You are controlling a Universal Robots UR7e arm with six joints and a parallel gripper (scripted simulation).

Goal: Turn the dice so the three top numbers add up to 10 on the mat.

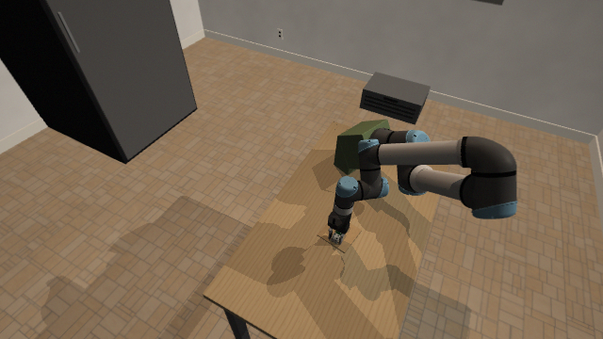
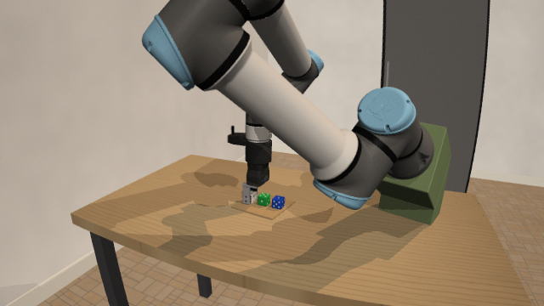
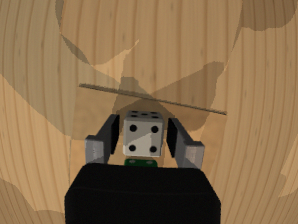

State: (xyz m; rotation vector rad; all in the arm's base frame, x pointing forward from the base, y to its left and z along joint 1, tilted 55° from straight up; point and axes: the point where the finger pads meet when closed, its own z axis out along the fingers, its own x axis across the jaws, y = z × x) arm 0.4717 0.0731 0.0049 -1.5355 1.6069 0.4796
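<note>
Now: hand 1 cm above the white die. Also, from my hand: tan mat (4 cm behind, 2 cm below, 1 cm to the right); then blue die (9 cm behind, 1 cm to the right, 1 cm below); then green die (4 cm behind, 1 cm below).
</note>
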